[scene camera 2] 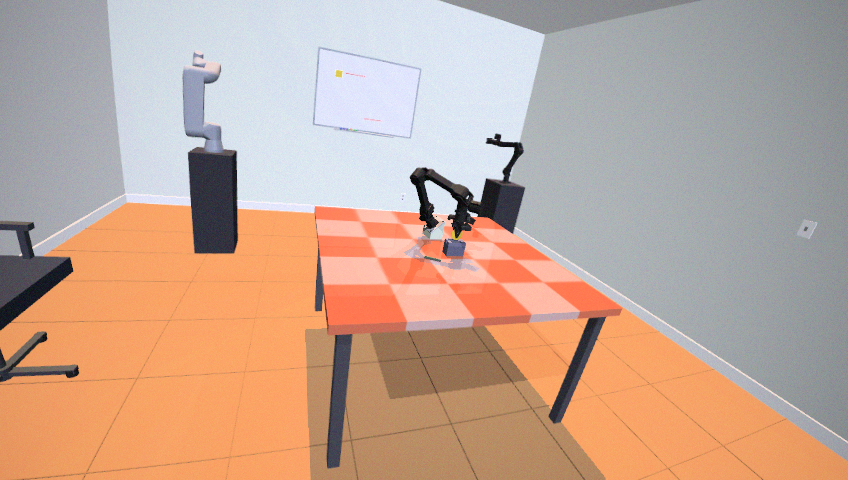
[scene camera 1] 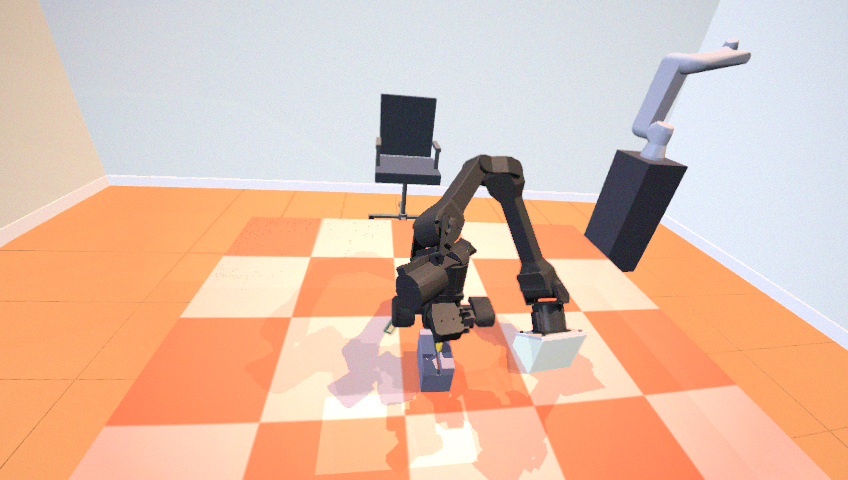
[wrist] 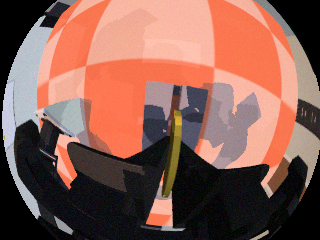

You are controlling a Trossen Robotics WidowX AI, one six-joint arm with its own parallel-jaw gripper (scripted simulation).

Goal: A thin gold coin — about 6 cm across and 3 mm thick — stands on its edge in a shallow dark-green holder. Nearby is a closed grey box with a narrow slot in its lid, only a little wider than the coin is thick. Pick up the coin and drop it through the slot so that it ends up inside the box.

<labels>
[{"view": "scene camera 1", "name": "my gripper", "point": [437, 341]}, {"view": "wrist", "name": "my gripper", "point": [170, 141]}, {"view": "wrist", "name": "gold coin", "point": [172, 163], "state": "held by my gripper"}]
</labels>
